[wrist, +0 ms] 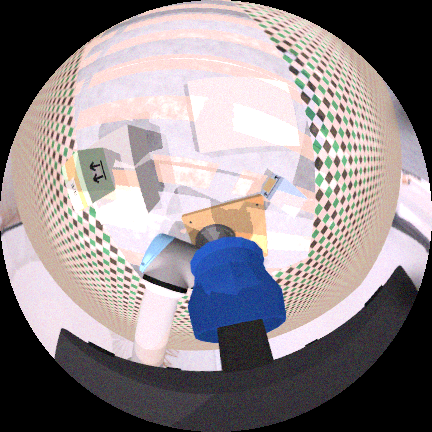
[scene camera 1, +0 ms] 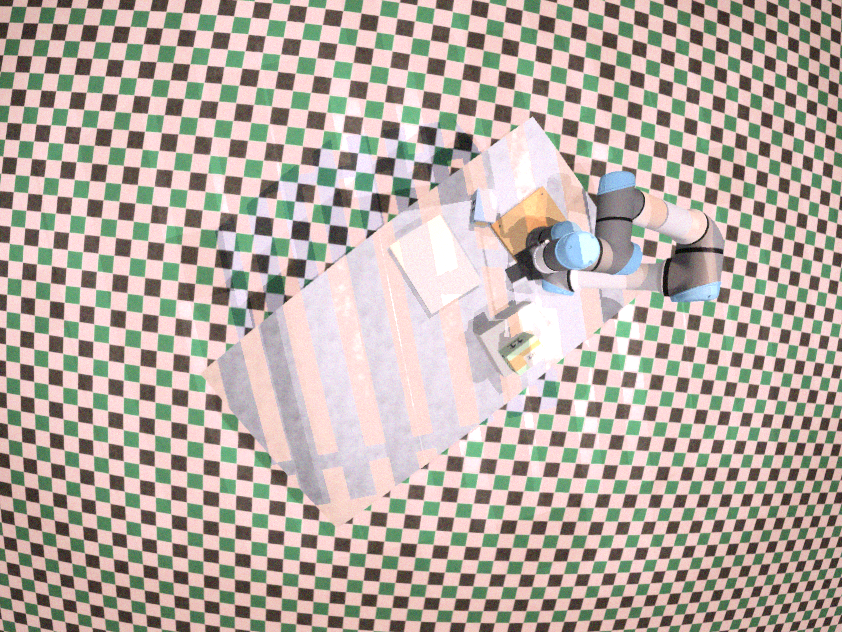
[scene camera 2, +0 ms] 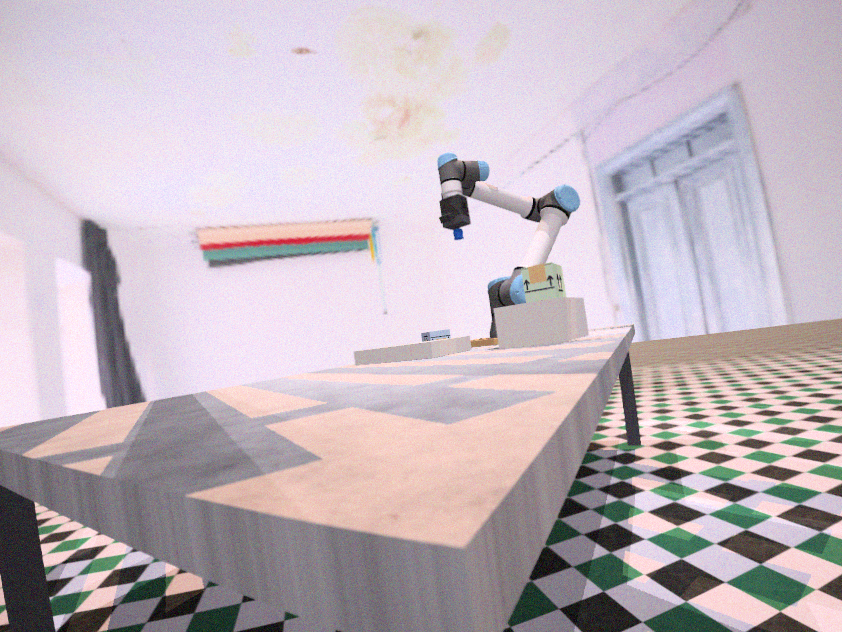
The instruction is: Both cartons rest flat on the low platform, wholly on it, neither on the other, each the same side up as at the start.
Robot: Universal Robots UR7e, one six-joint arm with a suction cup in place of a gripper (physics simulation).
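Frame: origin at the arm's base, x ahead, y left, z up, level; centimetres.
Seen in the pictures: hand, tool point: [wrist: 227, 267] [scene camera 2: 458, 238].
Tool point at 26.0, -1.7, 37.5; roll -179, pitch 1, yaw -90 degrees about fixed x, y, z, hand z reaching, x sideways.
Pixels of each thing's top centre, then the offset from my tool point to it, as dx, dy, dz.
- low platform, top centre: [wrist: 249, 107] [scene camera 2: 411, 343] [scene camera 1: 435, 264] +17.5, -13.9, -35.1
- green carton, top centre: [wrist: 73, 183] [scene camera 2: 541, 267] [scene camera 1: 527, 355] +7.8, +31.3, -17.6
- smaller light-blue carton, top centre: [wrist: 289, 199] [scene camera 2: 434, 331] [scene camera 1: 486, 204] -11.1, -23.8, -31.6
- tall pale block, top centre: [wrist: 107, 179] [scene camera 2: 540, 302] [scene camera 1: 519, 340] +5.1, +28.1, -27.9
The low platform [scene camera 1: 428, 272] [scene camera 2: 394, 353] [wrist: 215, 125] is a flat pale slab on the table. A green carton [scene camera 1: 518, 348] [scene camera 2: 544, 287] [wrist: 96, 175] with arrow marks sits on top of a taller pale block. A smaller light-blue carton [scene camera 1: 480, 208] [scene camera 2: 435, 334] [wrist: 280, 190] rests on the table, apart from the low platform, by a corner of an orange board. My gripper, a blue suction cup [scene camera 2: 458, 234] [wrist: 227, 250], hangs high above the table, open, with nothing on it. The cup is hidden in the first scene view.
The tall pale block [scene camera 1: 496, 334] [scene camera 2: 537, 323] [wrist: 114, 142] stands near one long table edge. The orange board [scene camera 1: 527, 209] [scene camera 2: 484, 342] [wrist: 200, 220] lies flat close to the arm's base, partly under the arm in the first scene view.
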